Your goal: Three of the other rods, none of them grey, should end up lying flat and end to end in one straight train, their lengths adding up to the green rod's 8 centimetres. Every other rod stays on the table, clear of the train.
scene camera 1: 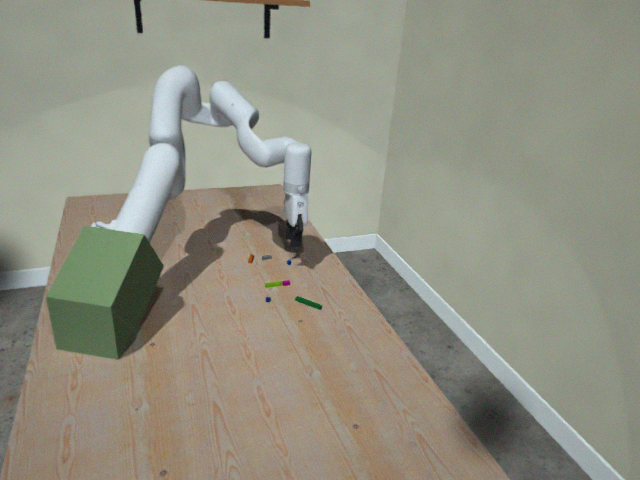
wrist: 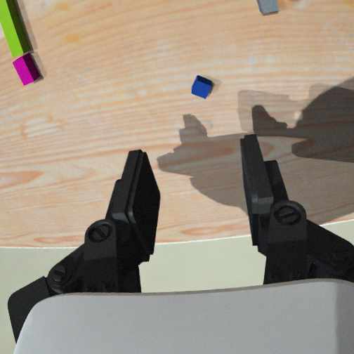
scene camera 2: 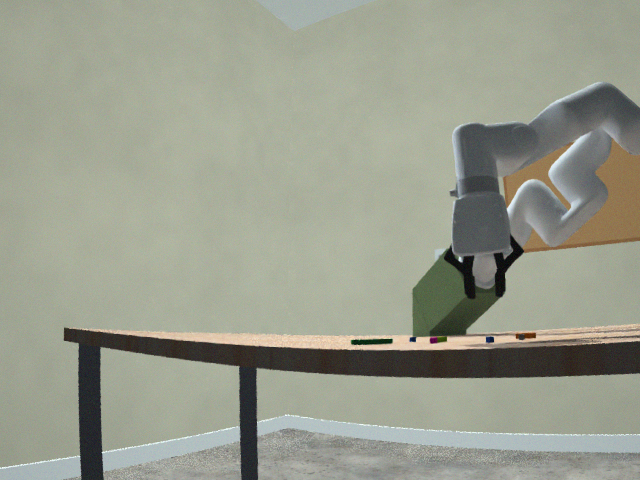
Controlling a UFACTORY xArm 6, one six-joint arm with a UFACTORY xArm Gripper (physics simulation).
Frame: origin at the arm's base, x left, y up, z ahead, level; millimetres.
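Seen in the pictures: gripper, fingertip midpoint: (scene camera 1: 293,242) (scene camera 2: 485,298); arm's base, link origin: (scene camera 1: 125,246) (scene camera 2: 476,270).
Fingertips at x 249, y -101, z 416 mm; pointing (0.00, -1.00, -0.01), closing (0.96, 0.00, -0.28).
Note:
Offsets run from my fingertips to a thing's top centre. Level surfaces: height alone.
My gripper (scene camera 1: 295,246) (scene camera 2: 484,295) (wrist: 196,166) is open and empty, above the table near its edge. A lime rod {dx -131, dy -66, dz -54 mm} (scene camera 1: 273,284) (scene camera 2: 442,339) (wrist: 14,27) lies flat with a short magenta rod {dx -122, dy -66, dz -18 mm} (scene camera 1: 286,283) (scene camera 2: 433,339) (wrist: 26,69) at its end, nearly in line; any small gap or bend is hard to tell. A small blue rod {dx +2, dy -66, dz -10 mm} (scene camera 1: 288,262) (scene camera 2: 489,339) (wrist: 202,87) lies apart, ahead of my fingertips in the wrist view. A second blue rod {dx -210, dy -66, dz -67 mm} (scene camera 1: 267,299) (scene camera 2: 412,339) and the long green rod {dx -223, dy -66, dz +44 mm} (scene camera 1: 308,302) (scene camera 2: 371,341) lie apart from the pair.
A grey rod {dx +30, dy -66, dz -82 mm} (scene camera 1: 266,257) (scene camera 2: 521,336) (wrist: 268,6) and an orange rod {dx +18, dy -66, dz -129 mm} (scene camera 1: 251,258) (scene camera 2: 528,335) lie farther back on the table {dy -79 mm} (scene camera 1: 206,413) (scene camera 2: 180,341). A large green block (scene camera 1: 98,289) (scene camera 2: 434,304) stands by the arm's base.

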